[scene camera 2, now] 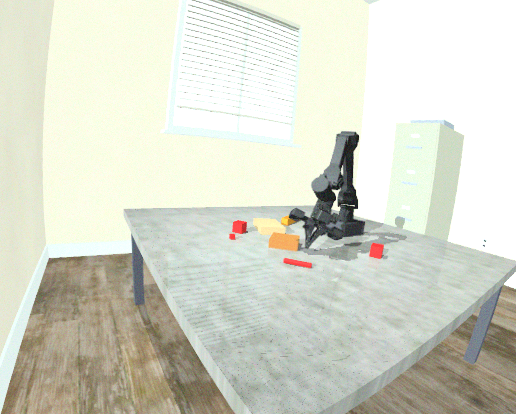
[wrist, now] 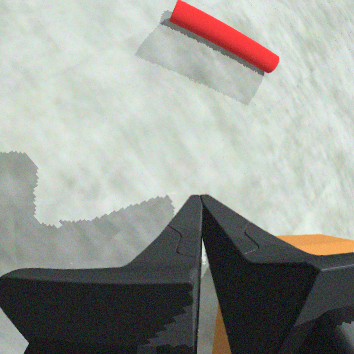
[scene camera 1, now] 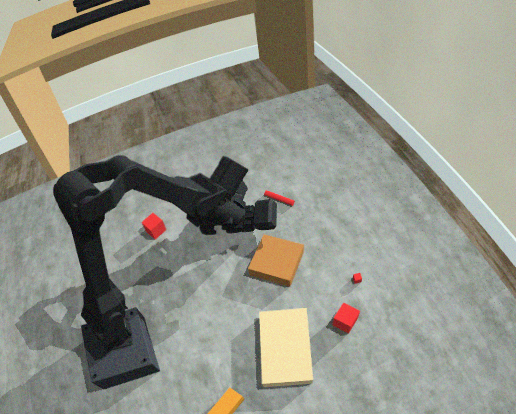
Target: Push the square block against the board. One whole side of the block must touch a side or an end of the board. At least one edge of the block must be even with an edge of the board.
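Frame: origin at the arm's base, x ahead, y left, z up, level; centimetres.
Seen in the pictures: gripper, between the fingertips: point(scene camera 2: 306, 248) point(wrist: 198, 202) point(scene camera 1: 255, 226); arm's base, origin of its link: point(scene camera 2: 345, 220) point(scene camera 1: 116, 334).
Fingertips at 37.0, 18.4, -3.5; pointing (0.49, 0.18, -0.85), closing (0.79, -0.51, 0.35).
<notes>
Pixels of each thing's top centre, then the offset from my fingertips to it, as dx, dy, dz.
- orange square block, centre of its top: point(wrist: 305, 318) point(scene camera 1: 276, 256) point(scene camera 2: 285, 237) +1.5, -10.4, +0.8
- cream rectangular board, centre of its top: point(scene camera 1: 285, 345) point(scene camera 2: 268, 222) -4.3, -30.9, +0.8
- red cylinder, centre of its top: point(wrist: 233, 31) point(scene camera 1: 279, 196) point(scene camera 2: 297, 260) +8.7, +7.2, -0.7
- tiny red cube, centre of its top: point(scene camera 1: 357, 276) point(scene camera 2: 232, 234) +16.3, -21.8, -0.5
- yellow-orange piece, centre of its top: point(scene camera 2: 293, 215) -25.6, -43.1, +1.0
The orange square block point(scene camera 1: 277, 257) point(scene camera 2: 284, 241) point(wrist: 322, 243) lies flat on the table. The cream rectangular board point(scene camera 1: 285, 345) point(scene camera 2: 269, 226) lies flat nearer the front in scene camera 1. A gap separates them, and the block is turned somewhat relative to the board. My gripper point(scene camera 2: 307, 246) point(wrist: 198, 202) is shut and empty, pointing down low over the table beside the block, near its far-left corner as scene camera 1 sees it. The hand hides most of the fingers there. In the wrist view the right finger covers much of the block.
A red cylinder point(scene camera 1: 279, 198) point(scene camera 2: 297, 263) point(wrist: 225, 36) lies beyond the block. A red cube point(scene camera 1: 346, 317) point(scene camera 2: 239, 227) and a tiny red cube point(scene camera 1: 357, 278) point(scene camera 2: 232, 236) are right of it. Another red cube point(scene camera 1: 154, 226) point(scene camera 2: 376, 251) lies left, and a yellow-orange piece point(scene camera 1: 226, 401) point(scene camera 2: 287, 220) near the board.
</notes>
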